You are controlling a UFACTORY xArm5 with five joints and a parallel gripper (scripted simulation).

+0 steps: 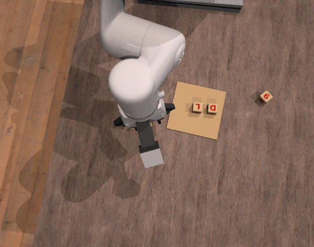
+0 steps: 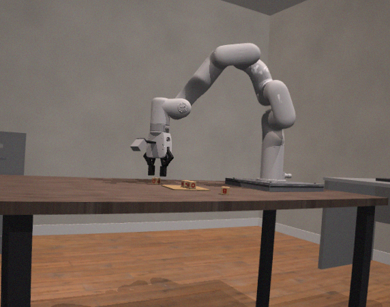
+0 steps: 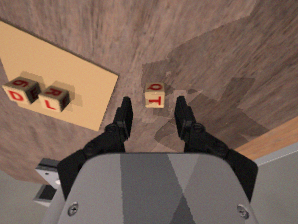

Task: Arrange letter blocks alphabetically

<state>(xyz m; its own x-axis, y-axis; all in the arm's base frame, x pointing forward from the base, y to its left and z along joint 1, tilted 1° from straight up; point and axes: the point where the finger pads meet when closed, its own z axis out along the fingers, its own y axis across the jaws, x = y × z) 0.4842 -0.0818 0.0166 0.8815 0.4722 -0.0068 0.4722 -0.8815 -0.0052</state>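
My gripper is now 130 mm to the right of the tan mat, 70 mm past it and 50 mm above it.
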